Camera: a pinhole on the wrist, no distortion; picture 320 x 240 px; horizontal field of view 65.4 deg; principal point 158.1 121.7 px. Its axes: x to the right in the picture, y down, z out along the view. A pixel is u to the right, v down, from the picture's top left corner.
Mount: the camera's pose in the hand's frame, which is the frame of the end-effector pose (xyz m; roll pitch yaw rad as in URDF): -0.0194 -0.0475 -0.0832 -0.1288 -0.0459 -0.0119
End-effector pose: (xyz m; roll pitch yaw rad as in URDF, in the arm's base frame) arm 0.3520 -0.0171 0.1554 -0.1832 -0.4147 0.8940
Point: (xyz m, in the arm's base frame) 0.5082 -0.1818 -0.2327
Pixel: behind the camera
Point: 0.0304 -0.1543 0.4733
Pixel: 106 151
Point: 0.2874 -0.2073 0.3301
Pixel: 101 35
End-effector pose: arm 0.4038 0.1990 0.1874 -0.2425 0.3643 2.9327
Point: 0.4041 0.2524 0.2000
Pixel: 245 69
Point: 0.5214 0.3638 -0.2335
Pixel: behind the camera
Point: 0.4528 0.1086 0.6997
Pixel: 67 95
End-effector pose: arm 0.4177 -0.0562 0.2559 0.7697 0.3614 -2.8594
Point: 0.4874 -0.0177 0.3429
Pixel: 24 212
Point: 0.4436 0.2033 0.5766
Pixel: 67 121
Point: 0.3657 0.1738 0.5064
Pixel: 120 112
